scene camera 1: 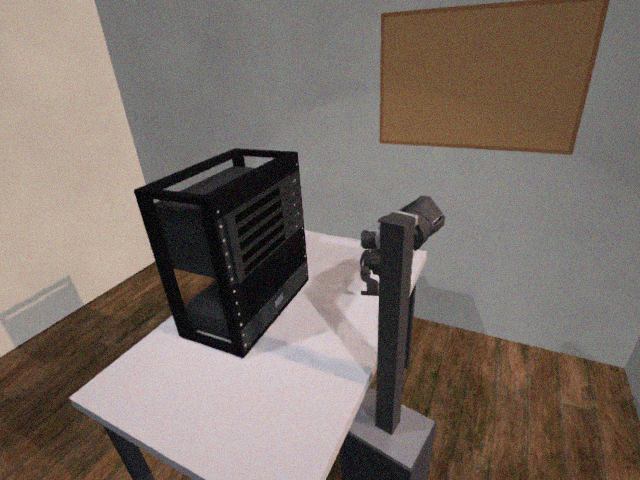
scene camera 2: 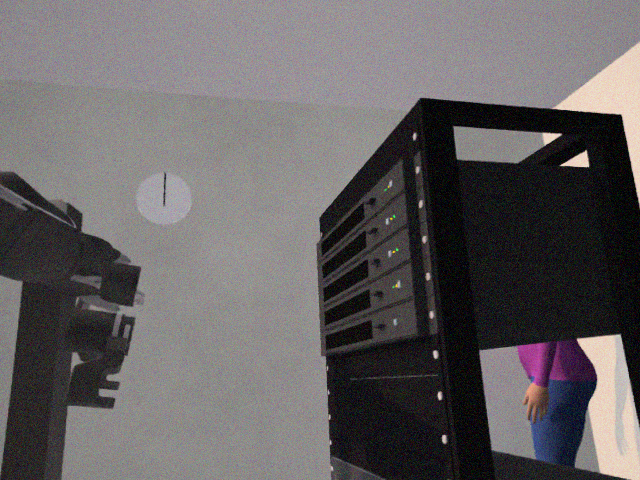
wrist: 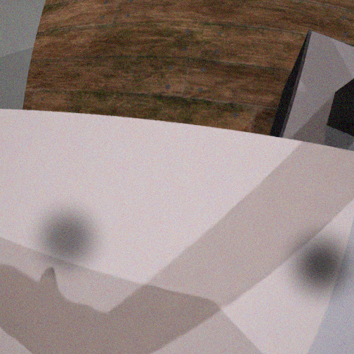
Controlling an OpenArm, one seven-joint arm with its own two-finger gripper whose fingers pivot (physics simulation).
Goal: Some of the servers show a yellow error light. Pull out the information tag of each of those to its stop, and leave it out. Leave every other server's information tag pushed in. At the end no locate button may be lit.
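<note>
A black rack [scene camera 1: 231,289] [scene camera 2: 452,258] holds several stacked grey servers. In scene camera 2, the top server [scene camera 2: 395,175], second server [scene camera 2: 400,206] and third server [scene camera 2: 403,242] show small green, yellow and white spots. The fourth server [scene camera 2: 405,273] shows yellow-green and white spots, the bottom server [scene camera 2: 405,320] a pale spot. Which lamps or buttons these are is too small to tell surely. A small dark knob sticks out of each front; the tags cannot be told clearly. My gripper [scene camera 1: 369,288] [scene camera 2: 114,393] is open and empty, away from the rack front. No server shows in the wrist view.
The rack stands on a white table [scene camera 1: 206,403] [wrist: 150,175]. The arm's dark column [scene camera 1: 393,330] [scene camera 2: 33,372] stands on a grey pedestal [scene camera 1: 413,428] beside the table. A person [scene camera 2: 560,392] shows behind the rack. Two blurred dark spots show in the wrist view.
</note>
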